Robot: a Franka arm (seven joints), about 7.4 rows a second.
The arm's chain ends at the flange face. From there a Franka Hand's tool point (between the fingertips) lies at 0.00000 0.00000 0.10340 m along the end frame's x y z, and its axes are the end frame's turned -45 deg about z.
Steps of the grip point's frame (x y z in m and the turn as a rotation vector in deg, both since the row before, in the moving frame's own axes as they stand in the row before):
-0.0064 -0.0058 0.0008 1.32 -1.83 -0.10
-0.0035 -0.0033 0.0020 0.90 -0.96 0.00
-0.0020 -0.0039 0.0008 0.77 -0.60 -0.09
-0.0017 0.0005 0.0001 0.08 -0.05 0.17
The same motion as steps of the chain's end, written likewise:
-0.0046 -0.0002 0.0009 -0.36 -2.23 -0.10
-0.0024 0.0001 0.0020 -0.04 -1.32 0.00
-0.0024 -0.0011 0.0008 0.12 -0.97 -0.09
-0.0007 0.0016 0.0001 0.02 -0.09 0.17

